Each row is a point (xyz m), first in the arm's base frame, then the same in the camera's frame.
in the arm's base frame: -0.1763 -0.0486 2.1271
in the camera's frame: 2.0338 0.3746 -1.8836
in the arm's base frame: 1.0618 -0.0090 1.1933
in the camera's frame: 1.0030 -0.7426 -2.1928
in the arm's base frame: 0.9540 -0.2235 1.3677
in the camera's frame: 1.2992 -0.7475 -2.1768
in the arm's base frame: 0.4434 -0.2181 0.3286
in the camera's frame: 0.8110 -0.8879 -1.1364
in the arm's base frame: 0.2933 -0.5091 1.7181
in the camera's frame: 1.9413 -0.3938 -1.8550
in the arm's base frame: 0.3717 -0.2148 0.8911
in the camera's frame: 1.1874 -0.5996 -1.4475
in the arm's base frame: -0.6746 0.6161 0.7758
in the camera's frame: 0.8830 0.5370 -0.8040
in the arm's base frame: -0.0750 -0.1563 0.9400
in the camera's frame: 1.3268 -0.2719 -1.1672
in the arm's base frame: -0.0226 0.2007 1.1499
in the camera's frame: 1.1916 0.0285 -1.4236
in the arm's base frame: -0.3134 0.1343 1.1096
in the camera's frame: 1.3100 0.1401 -1.1704
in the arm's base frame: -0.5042 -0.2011 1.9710
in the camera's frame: 2.1519 0.4002 -1.5087
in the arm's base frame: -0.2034 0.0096 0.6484
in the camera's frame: 1.0697 -0.2092 -0.9243
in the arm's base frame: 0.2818 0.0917 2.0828
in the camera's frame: 1.7544 0.1763 -2.2213
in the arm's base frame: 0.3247 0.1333 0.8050
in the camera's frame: 0.9051 -0.3737 -1.4386
